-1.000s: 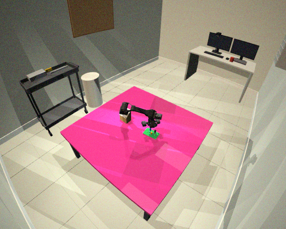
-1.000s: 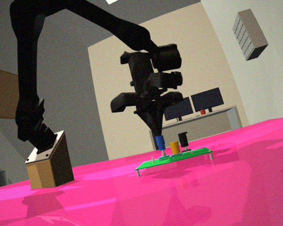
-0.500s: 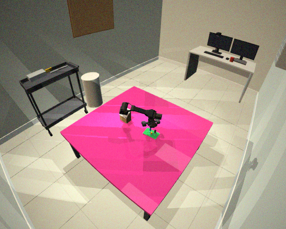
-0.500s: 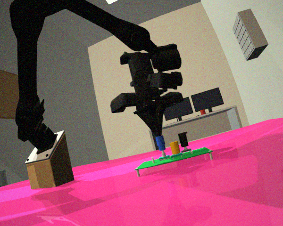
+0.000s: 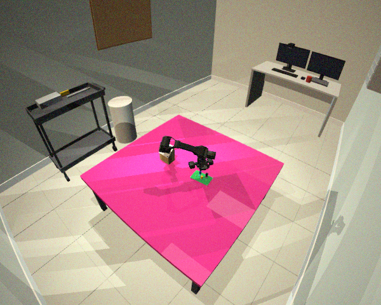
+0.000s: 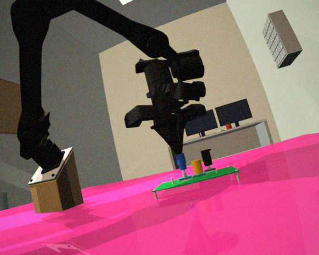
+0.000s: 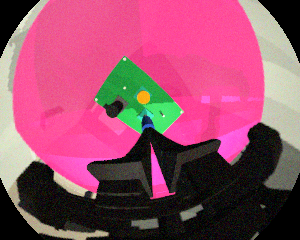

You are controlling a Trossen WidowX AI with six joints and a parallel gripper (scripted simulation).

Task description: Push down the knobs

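Now: the black knob 5 cm ahead of my gripper tip, 2 cm below it and 1 cm to the left of it. From my gripper tip the other things lie so: blue knob: 2 cm below.
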